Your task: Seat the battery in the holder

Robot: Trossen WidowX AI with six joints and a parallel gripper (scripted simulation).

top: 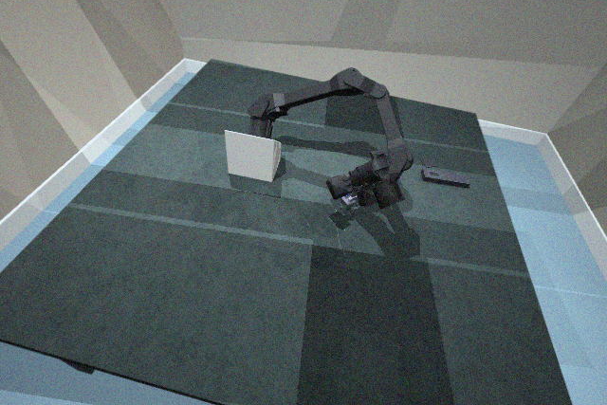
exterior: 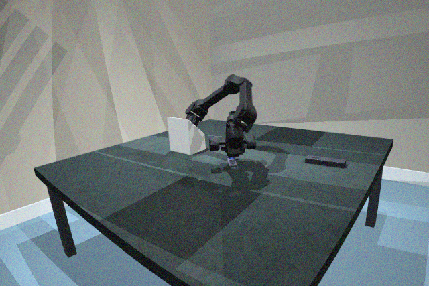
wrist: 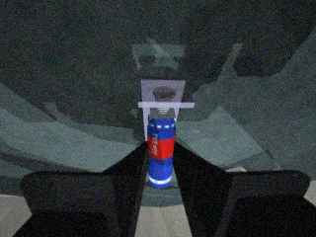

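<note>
Right now my gripper tip is 3 cm short of the spring, 3 cm to the left of it and 1 cm above it. The rest, counted from my gripper tip: battery: 1 cm above.
</note>
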